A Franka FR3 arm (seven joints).
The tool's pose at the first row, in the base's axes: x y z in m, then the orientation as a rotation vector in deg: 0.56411 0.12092 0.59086 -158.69 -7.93 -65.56
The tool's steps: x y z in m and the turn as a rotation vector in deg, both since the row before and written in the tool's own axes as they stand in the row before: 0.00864 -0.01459 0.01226 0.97 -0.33 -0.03; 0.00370 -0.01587 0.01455 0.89 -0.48 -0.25; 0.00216 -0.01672 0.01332 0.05 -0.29 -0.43; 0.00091 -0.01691 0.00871 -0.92 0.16 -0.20; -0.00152 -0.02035 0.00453 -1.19 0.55 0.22; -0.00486 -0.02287 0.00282 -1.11 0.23 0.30; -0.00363 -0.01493 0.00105 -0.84 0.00 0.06
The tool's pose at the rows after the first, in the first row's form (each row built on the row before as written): 0.57670 0.13760 0.58977 -158.05 -8.52 -64.74; 0.58694 0.15596 0.58384 -157.62 -9.39 -63.81; 0.59478 0.17505 0.57785 -157.84 -10.05 -63.50; 0.59844 0.19337 0.57416 -158.59 -9.84 -64.13; 0.59714 0.21410 0.57185 -159.24 -8.85 -65.30; 0.59232 0.23689 0.56837 -159.99 -7.81 -65.98; 0.58858 0.25167 0.56618 -160.70 -7.27 -66.29
